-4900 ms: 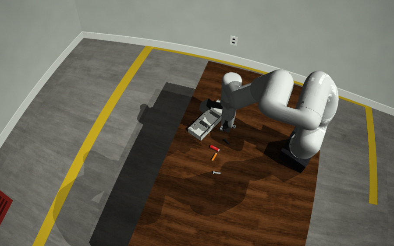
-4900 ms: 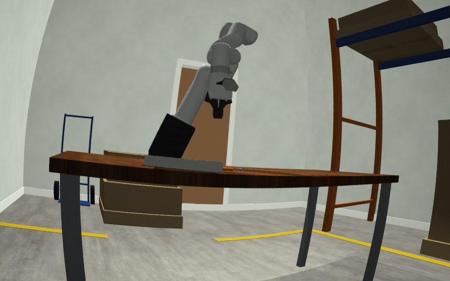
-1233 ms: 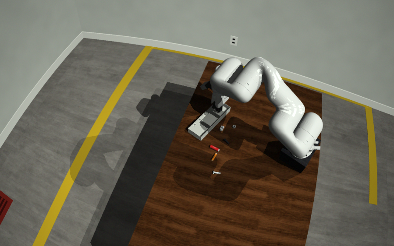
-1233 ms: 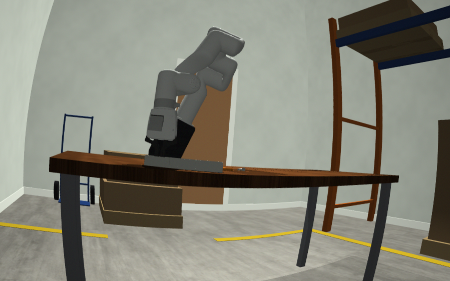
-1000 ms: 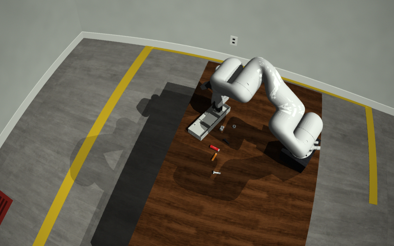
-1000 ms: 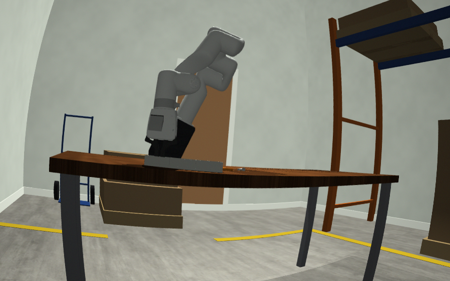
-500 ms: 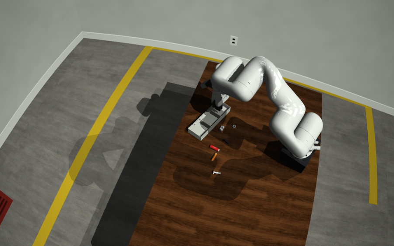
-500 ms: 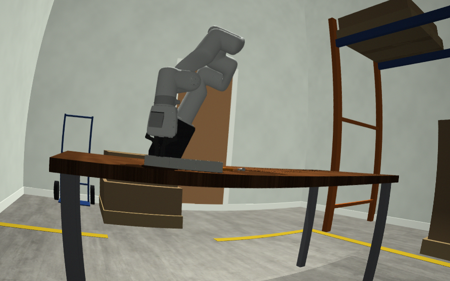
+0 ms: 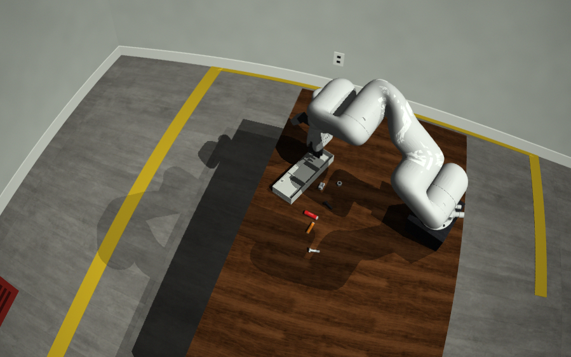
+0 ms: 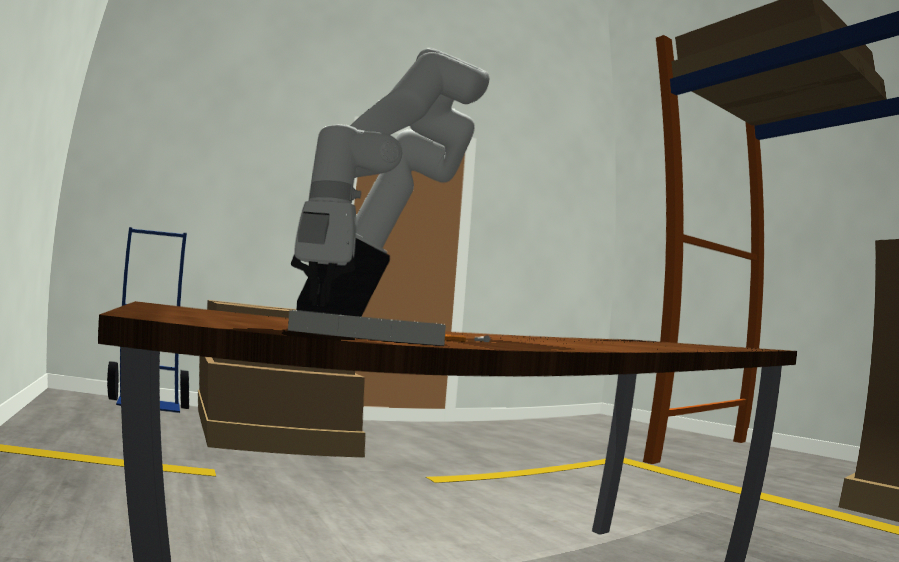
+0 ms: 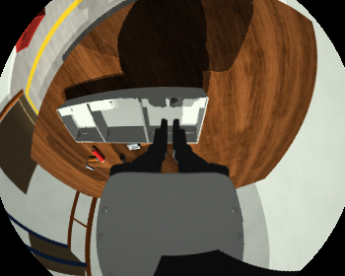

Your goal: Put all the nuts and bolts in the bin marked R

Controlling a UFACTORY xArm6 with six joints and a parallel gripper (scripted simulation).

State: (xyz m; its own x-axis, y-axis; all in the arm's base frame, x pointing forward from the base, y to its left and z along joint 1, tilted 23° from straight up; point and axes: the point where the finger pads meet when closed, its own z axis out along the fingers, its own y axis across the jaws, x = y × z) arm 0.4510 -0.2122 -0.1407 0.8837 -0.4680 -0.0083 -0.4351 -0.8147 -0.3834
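Right now my hand is 70 mm to the right of the long grey bin, 50 mm above it and 30 mm short of it. From my hand the other things lie so: nut 100 mm behind, 80 mm to the left, 60 mm below; then dark bolt 180 mm to the left, 70 mm behind, 60 mm below; then red cylinder 230 mm to the left, 60 mm below, 30 mm behind.
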